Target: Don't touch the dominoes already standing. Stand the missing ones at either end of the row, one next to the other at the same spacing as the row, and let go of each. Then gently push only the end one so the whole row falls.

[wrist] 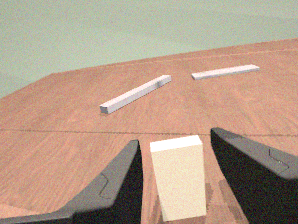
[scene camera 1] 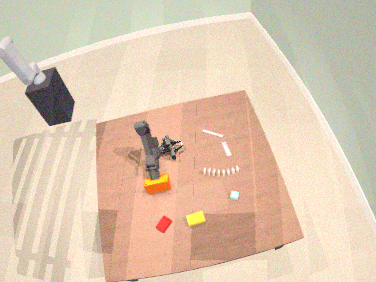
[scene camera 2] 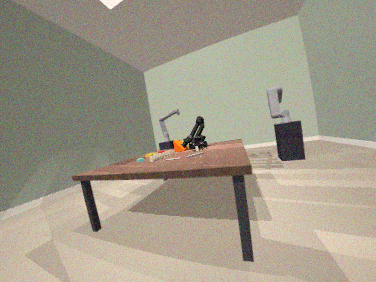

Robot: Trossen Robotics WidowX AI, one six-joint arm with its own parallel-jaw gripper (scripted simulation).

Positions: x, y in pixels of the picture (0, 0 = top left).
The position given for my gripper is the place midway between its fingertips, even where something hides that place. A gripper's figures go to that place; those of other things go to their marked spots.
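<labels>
My gripper (wrist: 175, 141) is 0.11 m from the lens, and there's a cream domino (wrist: 178, 163) that's 0.11 m from the lens too.
</labels>
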